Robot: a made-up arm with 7 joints.
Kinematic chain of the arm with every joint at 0, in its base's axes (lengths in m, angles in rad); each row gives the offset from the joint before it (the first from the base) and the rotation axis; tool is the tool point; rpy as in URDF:
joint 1: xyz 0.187 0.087 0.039 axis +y
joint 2: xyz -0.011 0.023 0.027 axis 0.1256 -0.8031 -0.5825
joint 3: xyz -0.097 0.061 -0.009 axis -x
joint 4: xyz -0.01 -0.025 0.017 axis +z
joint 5: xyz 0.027 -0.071 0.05 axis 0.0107 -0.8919 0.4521
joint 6: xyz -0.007 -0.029 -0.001 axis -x
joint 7: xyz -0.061 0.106 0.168 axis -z
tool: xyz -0.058 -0.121 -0.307 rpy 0 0 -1.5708
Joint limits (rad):
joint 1: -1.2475..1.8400
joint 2: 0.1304..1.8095
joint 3: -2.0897..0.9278
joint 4: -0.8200..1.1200
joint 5: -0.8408..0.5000
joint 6: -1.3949..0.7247
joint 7: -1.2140..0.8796
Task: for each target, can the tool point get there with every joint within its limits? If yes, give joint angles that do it. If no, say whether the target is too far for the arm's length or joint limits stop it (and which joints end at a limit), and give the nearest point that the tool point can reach.
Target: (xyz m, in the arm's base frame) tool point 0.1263 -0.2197 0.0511
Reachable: no: joint limits stop it (at a limit: joint 2, joint 4, joint 5, joint 6) | nearest point 0.0911 -0.0854 0.0581 | short by 0.139 m
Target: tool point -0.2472 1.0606 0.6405
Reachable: no: too far | nearest point 0.0450 0.3904 0.2357 | short by 0.836 m
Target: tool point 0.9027 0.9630 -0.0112
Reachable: no: too far | nearest point 0.4108 0.3936 0.0233 | short by 0.753 m
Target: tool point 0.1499 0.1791 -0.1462
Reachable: yes | joints 0.6505 0.7116 -1.0141 0.5949 0.3919 0.1906 0.0953
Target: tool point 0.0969 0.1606 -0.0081
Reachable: yes | joints 1.0711 1.5052 0.3005 0.5249 -0.0532 -0.6380 -0.4485
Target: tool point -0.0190 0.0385 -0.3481
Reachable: no: joint limits stop it (at a limit: joint 1, joint 2, joint 5, joint 6, joint 7) | nearest point 0.0215 0.0697 -0.2689 | short by 0.094 m
